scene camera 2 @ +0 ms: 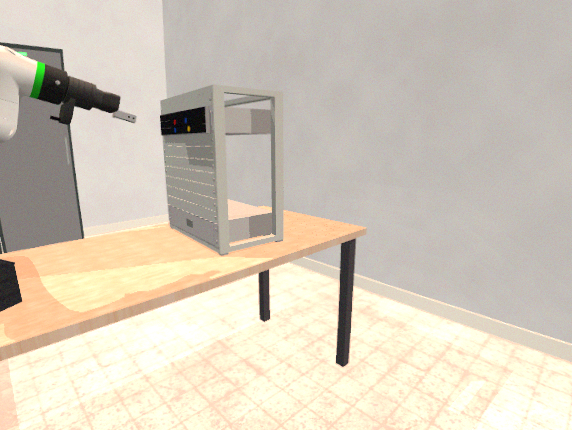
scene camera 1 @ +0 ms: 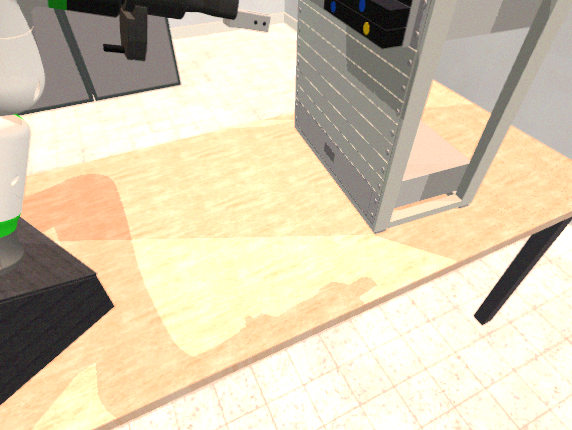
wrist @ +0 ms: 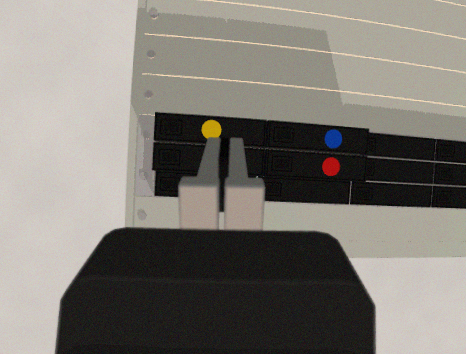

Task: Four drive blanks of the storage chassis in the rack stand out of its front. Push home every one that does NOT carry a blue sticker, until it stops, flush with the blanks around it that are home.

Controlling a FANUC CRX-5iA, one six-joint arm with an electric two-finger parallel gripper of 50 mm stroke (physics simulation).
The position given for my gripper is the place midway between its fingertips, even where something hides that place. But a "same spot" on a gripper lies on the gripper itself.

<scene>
my gripper: scene camera 2; scene camera 1; wrist 224, 160
grey rack: scene camera 2; scene camera 1; wrist 379, 86
same spot on my gripper: (scene camera 2: 118, 114) = (scene camera 1: 235, 20)
same spot on grey rack: (scene camera 1: 358, 107) = (scene camera 2: 197, 179)
</scene>
